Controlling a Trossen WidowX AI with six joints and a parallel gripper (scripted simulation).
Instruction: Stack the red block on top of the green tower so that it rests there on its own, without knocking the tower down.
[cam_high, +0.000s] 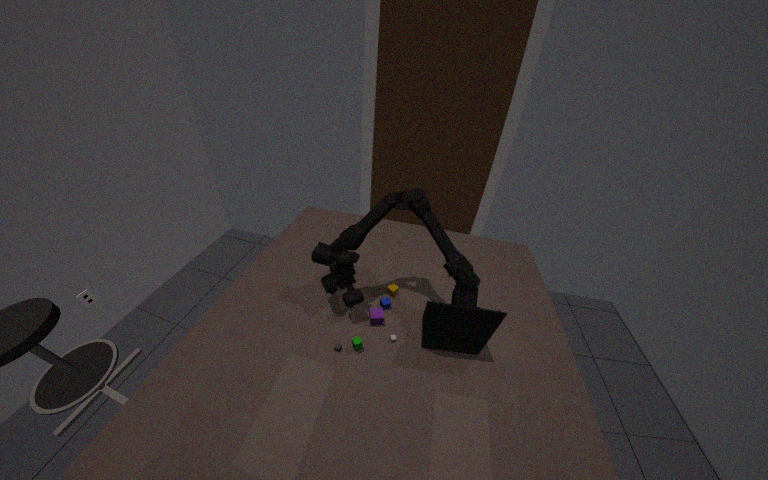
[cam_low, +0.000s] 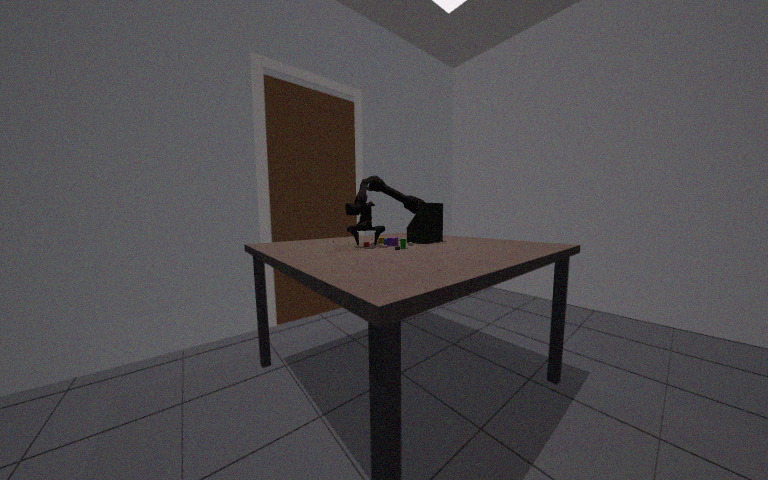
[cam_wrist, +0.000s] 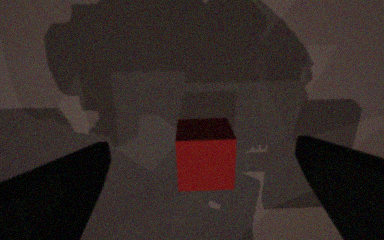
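Right now my gripper tip is 1 cm below the red block. Also, from my gripper tip: blue block (14 cm behind, 1 cm above); yellow block (16 cm behind, 6 cm to the right, 1 cm above); purple block (12 cm behind, 7 cm to the left, 1 cm above).
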